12 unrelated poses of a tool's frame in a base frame.
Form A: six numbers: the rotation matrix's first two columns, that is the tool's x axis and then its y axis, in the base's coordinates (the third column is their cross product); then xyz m.
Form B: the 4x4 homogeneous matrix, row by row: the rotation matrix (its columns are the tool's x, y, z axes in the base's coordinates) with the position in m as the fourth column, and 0 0 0 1 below. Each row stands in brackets. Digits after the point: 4 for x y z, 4 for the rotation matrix.
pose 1, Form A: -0.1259, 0.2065, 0.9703, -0.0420, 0.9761, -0.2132, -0.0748, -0.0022, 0.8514
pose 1, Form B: [[-0.1259, -0.0420, -0.9911, -0.0748], [0.2065, 0.9761, -0.0676, -0.0022], [0.9703, -0.2132, -0.1142, 0.8514], [0, 0, 0, 1]]
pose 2, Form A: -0.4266, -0.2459, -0.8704, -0.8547, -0.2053, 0.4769, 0.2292, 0.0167, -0.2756
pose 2, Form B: [[-0.4266, -0.8547, -0.2960, 0.2292], [-0.2459, -0.2053, 0.9474, 0.0167], [-0.8704, 0.4769, -0.1226, -0.2756], [0, 0, 0, 1]]
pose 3, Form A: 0.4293, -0.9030, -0.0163, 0.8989, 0.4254, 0.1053, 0.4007, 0.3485, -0.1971
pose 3, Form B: [[0.4293, 0.8989, -0.0882, 0.4007], [-0.9030, 0.4254, -0.0599, 0.3485], [-0.0163, 0.1053, 0.9943, -0.1971], [0, 0, 0, 1]]
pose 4, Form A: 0.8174, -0.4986, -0.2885, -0.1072, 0.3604, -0.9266, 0.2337, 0.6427, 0.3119
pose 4, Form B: [[0.8174, -0.1072, 0.5660, 0.2337], [-0.4986, 0.3604, 0.7883, 0.6427], [-0.2885, -0.9266, 0.2411, 0.3119], [0, 0, 0, 1]]
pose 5, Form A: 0.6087, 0.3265, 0.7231, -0.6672, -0.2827, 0.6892, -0.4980, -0.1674, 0.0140
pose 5, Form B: [[0.6087, -0.6672, 0.4294, -0.4980], [0.3265, -0.2827, -0.9020, -0.1674], [0.7231, 0.6892, 0.0458, 0.0140], [0, 0, 0, 1]]
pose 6, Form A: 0.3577, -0.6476, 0.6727, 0.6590, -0.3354, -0.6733, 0.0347, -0.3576, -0.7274
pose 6, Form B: [[0.3577, 0.6590, 0.6617, 0.0347], [-0.6476, -0.3354, 0.6841, -0.3576], [0.6727, -0.6733, 0.3068, -0.7274], [0, 0, 0, 1]]
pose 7, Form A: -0.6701, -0.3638, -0.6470, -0.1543, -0.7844, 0.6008, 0.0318, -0.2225, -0.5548
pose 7, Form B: [[-0.6701, -0.1543, -0.7261, 0.0318], [-0.3638, -0.7844, 0.5024, -0.2225], [-0.6470, 0.6008, 0.4695, -0.5548], [0, 0, 0, 1]]
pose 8, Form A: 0.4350, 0.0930, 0.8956, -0.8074, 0.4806, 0.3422, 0.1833, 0.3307, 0.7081
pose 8, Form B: [[0.4350, -0.8074, -0.3986, 0.1833], [0.0930, 0.4806, -0.8720, 0.3307], [0.8956, 0.3422, 0.2841, 0.7081], [0, 0, 0, 1]]
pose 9, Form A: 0.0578, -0.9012, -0.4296, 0.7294, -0.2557, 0.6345, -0.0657, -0.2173, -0.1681
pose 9, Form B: [[0.0578, 0.7294, -0.6817, -0.0657], [-0.9012, -0.2557, -0.3500, -0.2173], [-0.4296, 0.6345, 0.6426, -0.1681], [0, 0, 0, 1]]
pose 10, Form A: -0.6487, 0.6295, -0.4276, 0.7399, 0.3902, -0.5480, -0.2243, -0.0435, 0.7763
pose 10, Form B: [[-0.6487, 0.7399, -0.1781, -0.2243], [0.6295, 0.3902, -0.6719, -0.0435], [-0.4276, -0.5480, -0.7189, 0.7763], [0, 0, 0, 1]]
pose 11, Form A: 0.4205, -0.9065, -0.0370, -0.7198, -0.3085, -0.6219, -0.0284, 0.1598, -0.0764
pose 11, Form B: [[0.4205, -0.7198, 0.5523, -0.0284], [-0.9065, -0.3085, 0.2881, 0.1598], [-0.0370, -0.6219, -0.7822, -0.0764], [0, 0, 0, 1]]
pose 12, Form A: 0.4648, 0.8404, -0.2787, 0.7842, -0.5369, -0.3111, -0.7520, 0.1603, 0.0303
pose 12, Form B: [[0.4648, 0.7842, -0.4111, -0.7520], [0.8404, -0.5369, -0.0740, 0.1603], [-0.2787, -0.3111, -0.9086, 0.0303], [0, 0, 0, 1]]
